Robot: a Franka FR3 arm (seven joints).
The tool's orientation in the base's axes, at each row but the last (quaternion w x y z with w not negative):
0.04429, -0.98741, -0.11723, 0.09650
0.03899, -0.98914, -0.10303, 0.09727
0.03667, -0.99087, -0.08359, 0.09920
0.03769, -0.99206, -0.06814, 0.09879
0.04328, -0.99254, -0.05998, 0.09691
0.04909, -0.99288, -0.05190, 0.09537
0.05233, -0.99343, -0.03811, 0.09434
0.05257, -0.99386, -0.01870, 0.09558
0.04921, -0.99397, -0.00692, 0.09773
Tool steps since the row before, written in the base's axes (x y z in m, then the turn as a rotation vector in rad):
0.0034, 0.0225, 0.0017, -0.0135, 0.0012, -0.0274
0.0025, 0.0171, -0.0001, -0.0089, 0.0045, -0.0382
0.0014, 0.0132, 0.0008, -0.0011, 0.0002, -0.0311
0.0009, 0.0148, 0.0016, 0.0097, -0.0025, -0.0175
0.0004, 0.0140, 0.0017, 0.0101, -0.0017, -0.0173
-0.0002, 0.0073, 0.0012, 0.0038, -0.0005, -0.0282
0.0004, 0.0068, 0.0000, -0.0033, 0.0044, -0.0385
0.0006, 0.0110, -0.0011, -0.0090, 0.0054, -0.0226
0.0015, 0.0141, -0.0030, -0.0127, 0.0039, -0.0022
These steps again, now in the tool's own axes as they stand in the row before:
0.0083, -0.0212, -0.0009, -0.0077, -0.0012, 0.0296
0.0060, -0.0162, 0.0006, -0.0005, -0.0024, 0.0394
0.0035, -0.0128, -0.0003, 0.0049, 0.0024, 0.0306
0.0027, -0.0146, -0.0008, 0.0124, 0.0053, 0.0150
0.0019, -0.0140, -0.0007, 0.0129, 0.0045, 0.0148
0.0004, -0.0074, -0.0005, 0.0089, 0.0039, 0.0268
0.0010, -0.0067, 0.0006, 0.0042, -0.0003, 0.0387
0.0013, -0.0108, 0.0021, -0.0043, -0.0032, 0.0243
0.0024, -0.0137, 0.0040, -0.0119, -0.0037, 0.0050

